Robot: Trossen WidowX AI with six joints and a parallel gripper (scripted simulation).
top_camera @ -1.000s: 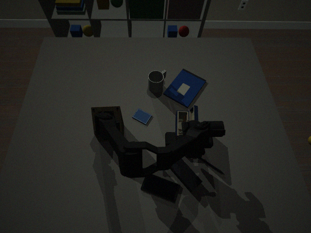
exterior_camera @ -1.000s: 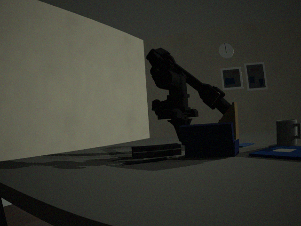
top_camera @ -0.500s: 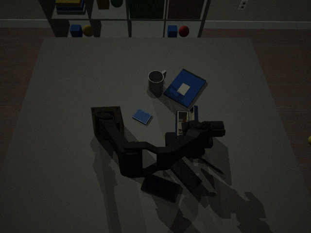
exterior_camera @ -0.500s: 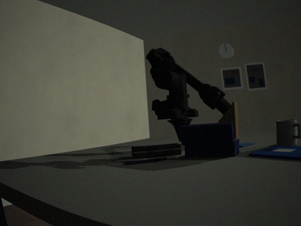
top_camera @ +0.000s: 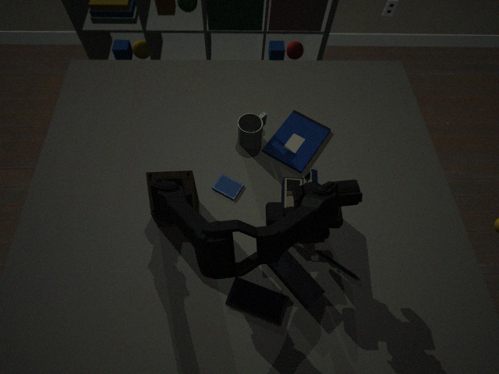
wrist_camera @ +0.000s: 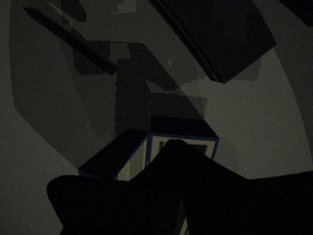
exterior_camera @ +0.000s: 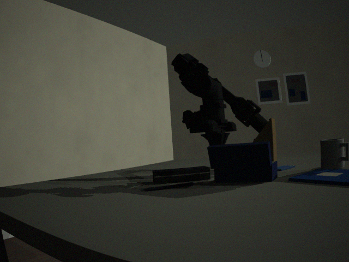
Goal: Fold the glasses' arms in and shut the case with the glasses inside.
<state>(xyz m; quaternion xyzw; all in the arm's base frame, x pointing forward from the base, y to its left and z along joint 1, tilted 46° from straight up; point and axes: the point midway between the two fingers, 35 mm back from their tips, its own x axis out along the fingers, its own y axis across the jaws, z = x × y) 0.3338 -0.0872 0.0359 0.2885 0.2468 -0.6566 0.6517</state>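
My gripper is now 5 cm short of the glasses case lid, 8 cm to the right of it and 2 cm above it. From my hand the other things lie so: long dark box: 2 cm behind, 12 cm to the right, 8 cm below; blue glasses case: 2 cm ahead, 8 cm to the left, 5 cm below; small blue card: 19 cm behind, 17 cm to the left, 9 cm below.
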